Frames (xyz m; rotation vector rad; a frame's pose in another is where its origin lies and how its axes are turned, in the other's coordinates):
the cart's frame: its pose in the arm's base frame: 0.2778 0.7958 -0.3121 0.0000 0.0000 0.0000
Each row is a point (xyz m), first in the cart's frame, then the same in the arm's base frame.
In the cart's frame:
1: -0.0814 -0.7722 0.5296
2: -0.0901 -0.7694 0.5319
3: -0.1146 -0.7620 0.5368
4: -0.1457 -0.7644 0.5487
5: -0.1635 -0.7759 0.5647
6: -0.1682 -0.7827 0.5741
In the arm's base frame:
1: 0.1964 0.0236 0.2175
2: 0.1877 0.0264 0.2198
3: 0.1632 0.0338 0.2247
4: 0.1321 0.0314 0.2366
5: 0.1143 0.0199 0.2526
6: 0.1096 0.0131 0.2620

